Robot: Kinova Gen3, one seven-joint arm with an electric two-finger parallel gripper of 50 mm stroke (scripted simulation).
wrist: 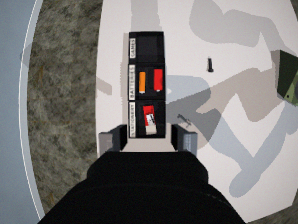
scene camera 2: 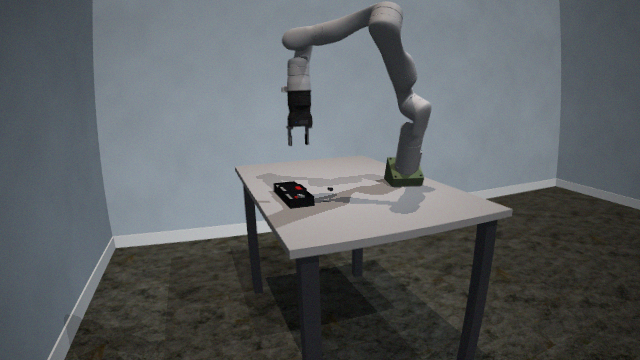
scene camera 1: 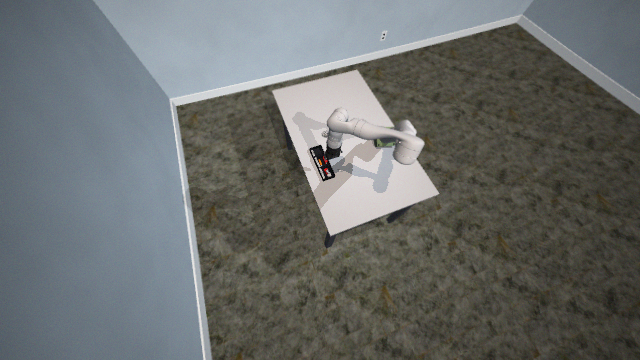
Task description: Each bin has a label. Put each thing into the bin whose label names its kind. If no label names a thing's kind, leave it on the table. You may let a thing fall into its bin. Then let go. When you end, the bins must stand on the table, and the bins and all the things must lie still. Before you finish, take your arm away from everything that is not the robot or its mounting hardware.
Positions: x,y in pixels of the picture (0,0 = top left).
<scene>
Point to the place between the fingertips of the gripper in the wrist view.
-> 149,133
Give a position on a black bin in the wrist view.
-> At 146,52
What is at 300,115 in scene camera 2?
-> The gripper.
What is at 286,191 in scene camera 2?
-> A black bin.
</scene>
